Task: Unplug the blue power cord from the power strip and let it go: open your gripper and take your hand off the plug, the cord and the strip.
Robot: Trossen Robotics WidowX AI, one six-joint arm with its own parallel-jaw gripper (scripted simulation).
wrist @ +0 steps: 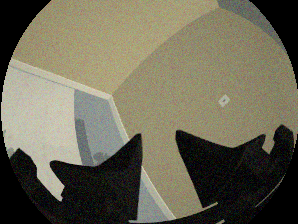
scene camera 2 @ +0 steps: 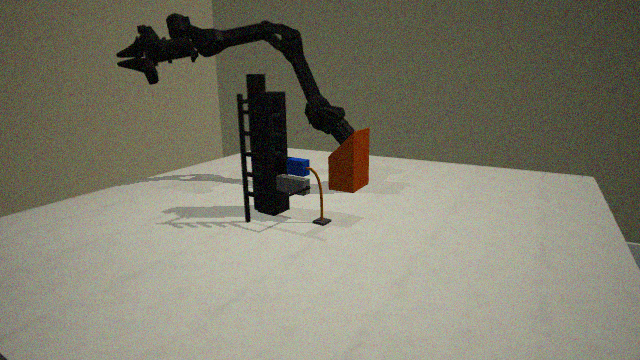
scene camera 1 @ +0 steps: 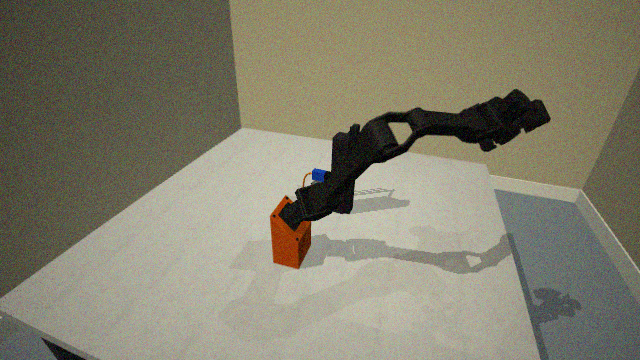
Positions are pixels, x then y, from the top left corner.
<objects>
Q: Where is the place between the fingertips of the gripper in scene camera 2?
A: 117, 60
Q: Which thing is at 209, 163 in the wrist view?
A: The gripper.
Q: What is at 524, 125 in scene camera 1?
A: The gripper.
</objects>
